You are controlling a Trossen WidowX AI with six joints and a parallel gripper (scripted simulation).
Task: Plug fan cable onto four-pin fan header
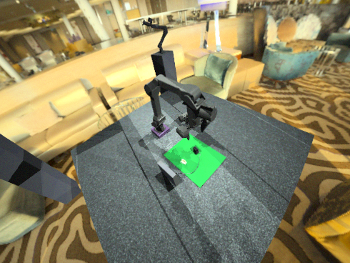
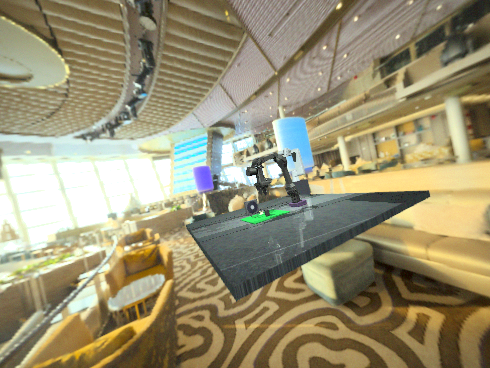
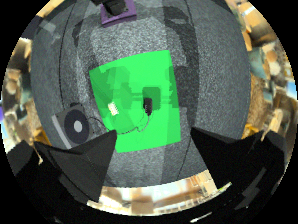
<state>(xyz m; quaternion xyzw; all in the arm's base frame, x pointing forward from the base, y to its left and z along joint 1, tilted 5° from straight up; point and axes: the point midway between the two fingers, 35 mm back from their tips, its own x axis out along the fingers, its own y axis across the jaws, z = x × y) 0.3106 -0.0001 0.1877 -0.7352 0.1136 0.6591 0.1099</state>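
Now: gripper tip 14 cm above the black plug. Round my gripper tip: green board (1 cm ahead, 4 cm to the right, 17 cm below); fan (2 cm behind, 22 cm to the right, 10 cm below).
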